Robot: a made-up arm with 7 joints.
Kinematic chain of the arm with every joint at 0, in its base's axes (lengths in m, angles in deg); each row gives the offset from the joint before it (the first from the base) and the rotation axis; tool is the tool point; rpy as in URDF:
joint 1: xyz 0 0 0.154 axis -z
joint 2: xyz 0 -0.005 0.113 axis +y
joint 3: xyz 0 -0.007 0.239 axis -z
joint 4: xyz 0 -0.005 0.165 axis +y
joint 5: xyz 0 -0.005 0.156 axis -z
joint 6: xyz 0 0 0.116 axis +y
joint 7: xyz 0 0 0.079 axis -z
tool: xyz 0 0 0 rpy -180 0 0
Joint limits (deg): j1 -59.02..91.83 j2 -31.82..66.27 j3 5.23..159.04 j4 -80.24..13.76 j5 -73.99..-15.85 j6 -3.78..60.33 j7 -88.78..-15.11
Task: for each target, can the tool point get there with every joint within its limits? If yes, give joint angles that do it. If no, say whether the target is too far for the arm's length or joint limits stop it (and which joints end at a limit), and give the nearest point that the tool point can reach.
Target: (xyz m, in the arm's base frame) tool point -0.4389 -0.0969 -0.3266
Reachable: no: joint limits stop it (at a limit: joint 2, joint 3, joint 4, joint 5, joint 6) | nearest point -0.5234 -0.1156 0.4741 | short by 0.805 m
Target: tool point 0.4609 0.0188 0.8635
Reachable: yes | joints -5.73 38.05 103.77 0.86 -38.88 10.13 -56.17
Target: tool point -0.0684 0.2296 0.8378
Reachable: yes | joints 0.50 15.07 46.85 -70.16 -56.15 14.96 -57.52
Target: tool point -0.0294 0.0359 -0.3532
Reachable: no: joint limits stop it (at a limit: joint 1, joint 2, joint 3, joint 4, joint 5, joint 6) | nearest point 0.1771 0.5333 0.1590 | short by 0.743 m
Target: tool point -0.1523 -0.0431 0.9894
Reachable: yes | joints 12.53 -13.02 77.14 4.51 -28.38 36.47 -38.71
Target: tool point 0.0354 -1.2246 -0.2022
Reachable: no: too far | nearest point 0.0611 -0.6480 0.2406 | short by 0.727 m
